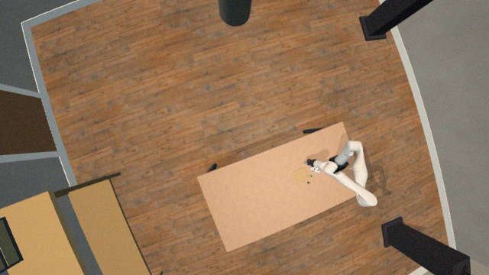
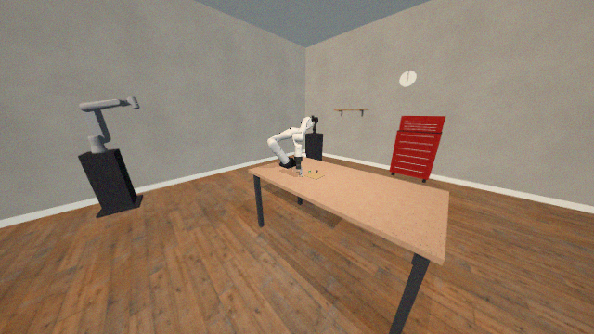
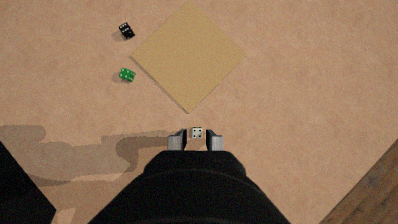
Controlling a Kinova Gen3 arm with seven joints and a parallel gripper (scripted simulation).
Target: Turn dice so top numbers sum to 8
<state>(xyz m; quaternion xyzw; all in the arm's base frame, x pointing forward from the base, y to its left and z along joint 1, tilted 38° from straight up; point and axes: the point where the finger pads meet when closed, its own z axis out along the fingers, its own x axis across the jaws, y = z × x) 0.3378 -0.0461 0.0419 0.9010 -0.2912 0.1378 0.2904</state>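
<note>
Now: hand 3 cm above the white die. From my hand the other things lie so: black die: 1 cm ahead, 21 cm to the left, 3 cm below; green die: 3 cm behind, 15 cm to the left, 3 cm below; tan mat: 7 cm ahead, 11 cm to the left, 4 cm below.
</note>
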